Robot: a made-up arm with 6 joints.
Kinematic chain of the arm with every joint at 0, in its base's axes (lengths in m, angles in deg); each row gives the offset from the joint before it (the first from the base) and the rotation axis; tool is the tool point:
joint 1: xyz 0 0 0.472 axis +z
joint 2: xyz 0 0 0 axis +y
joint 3: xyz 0 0 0.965 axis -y
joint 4: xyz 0 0 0 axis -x
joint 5: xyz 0.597 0 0 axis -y
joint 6: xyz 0 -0.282 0 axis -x
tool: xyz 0 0 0
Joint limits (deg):
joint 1: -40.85..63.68
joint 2: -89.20..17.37
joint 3: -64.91..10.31
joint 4: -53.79..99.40
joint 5: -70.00..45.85
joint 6: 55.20..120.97
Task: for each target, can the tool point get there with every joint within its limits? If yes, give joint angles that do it. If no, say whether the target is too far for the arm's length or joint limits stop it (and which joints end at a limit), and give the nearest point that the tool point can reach.
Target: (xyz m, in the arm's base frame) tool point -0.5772 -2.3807 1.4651
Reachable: no: too far | nearest point -0.4843 -1.2317 1.0315 | short by 1.232 m
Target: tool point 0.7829 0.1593 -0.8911
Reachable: no: joint limits stop it (at a limit: joint 2, joint 4) | nearest point 0.4357 0.0887 0.7663 | short by 1.695 m
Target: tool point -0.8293 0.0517 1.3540
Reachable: yes | joints -17.04 -74.22 -14.19 46.64 -20.45 68.23
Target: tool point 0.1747 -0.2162 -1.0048
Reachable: no: joint limits stop it (at a limit: joint 1, joint 2, joint 3, joint 4) | nearest point 0.0043 -0.3671 0.5237 | short by 1.545 m
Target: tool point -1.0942 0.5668 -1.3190
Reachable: no: too far | nearest point -0.3564 0.0880 0.5237 | short by 2.042 m
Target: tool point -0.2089 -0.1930 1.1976
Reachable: yes | joints -9.51 -53.53 -23.45 -37.11 22.27 105.02
